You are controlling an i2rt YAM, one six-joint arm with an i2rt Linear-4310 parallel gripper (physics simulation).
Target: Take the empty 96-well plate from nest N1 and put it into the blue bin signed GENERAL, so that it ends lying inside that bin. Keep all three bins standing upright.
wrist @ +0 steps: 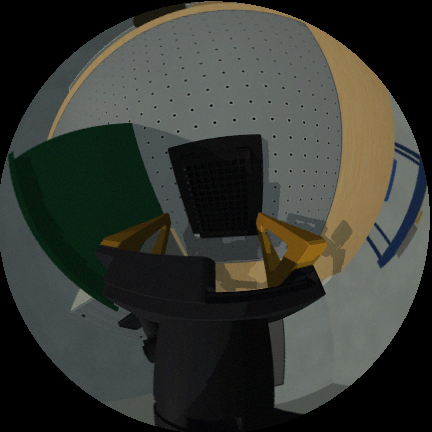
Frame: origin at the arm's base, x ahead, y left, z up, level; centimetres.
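Seen in the pictures: gripper, fingertip midpoint: (pixel 213 217).
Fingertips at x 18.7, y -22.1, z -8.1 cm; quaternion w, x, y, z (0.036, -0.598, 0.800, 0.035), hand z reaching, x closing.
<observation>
Offsets run from my fingertips to a thing's top centre. "spot": to the spot under its first point. Level surfaces: height alone.
A black 96-well plate @[dx -0.5, dy -0.4, dz -4.2 cm] (pixel 218 192) with a dark grid of wells lies in the middle of the wrist view, within a black nest @[spot: dx -1.1, dy -5.5, dz -5.6 cm] (pixel 256 192). The edge between plate and nest is hard to make out, and no nest label is readable. My gripper (pixel 213 217) is open, its two orange fingers wide apart and nothing between them. The fingertips appear above the near end of the nest, one to each side of it; their height over it is hard to tell. The blue bin signed GENERAL does not show in the wrist view.
A large green bin @[dx +7.4, dy +16.0, dz +11.2 cm] (pixel 85 175) stands close on the left, partly behind the left finger. The nest stands on a grey perforated board @[dz -6.8 cm] (pixel 240 65) on a wooden table (pixel 365 100). A blue framed object (pixel 414 205) is beyond the table's right edge. A dark object (pixel 157 15) is at the top left.
</observation>
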